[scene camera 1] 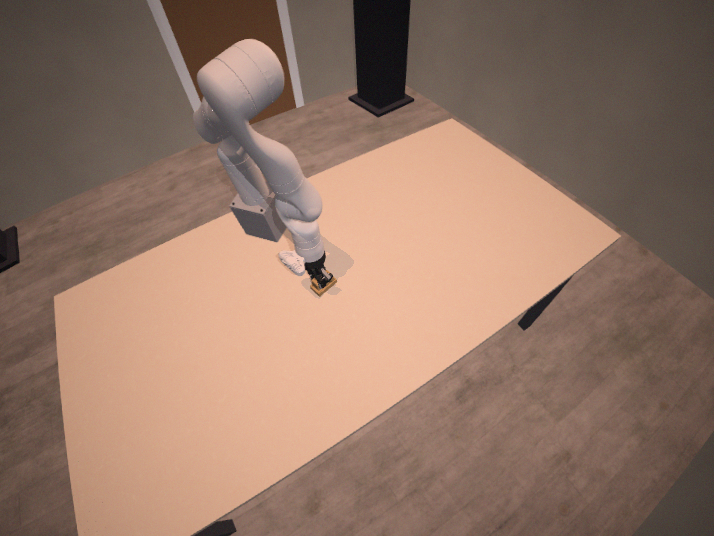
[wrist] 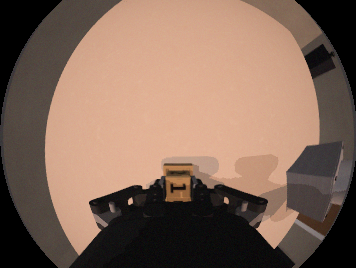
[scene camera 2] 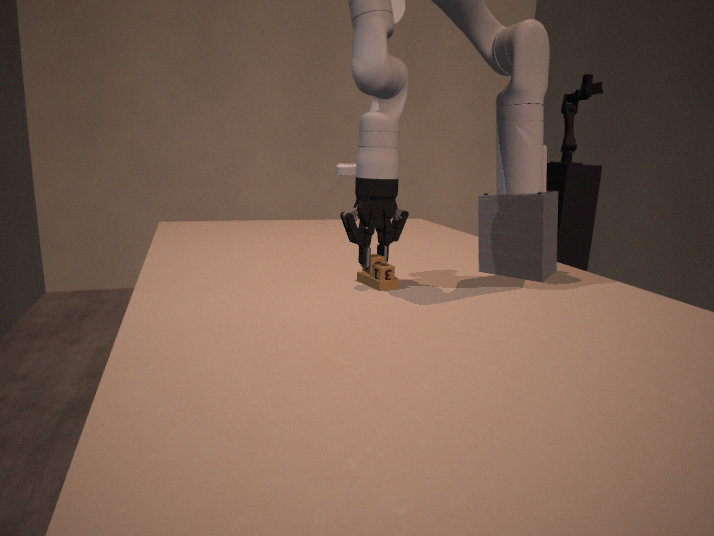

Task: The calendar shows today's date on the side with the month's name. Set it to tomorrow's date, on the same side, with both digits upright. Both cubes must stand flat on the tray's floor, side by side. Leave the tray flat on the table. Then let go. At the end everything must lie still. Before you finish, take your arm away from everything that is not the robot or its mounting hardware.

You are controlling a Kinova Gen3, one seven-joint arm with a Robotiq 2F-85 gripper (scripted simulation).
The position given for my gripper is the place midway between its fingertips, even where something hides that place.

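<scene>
There is my gripper (scene camera 2: 373, 266), which I can see from the scene. The wrist view gives me my gripper (wrist: 178, 182) too.
</scene>
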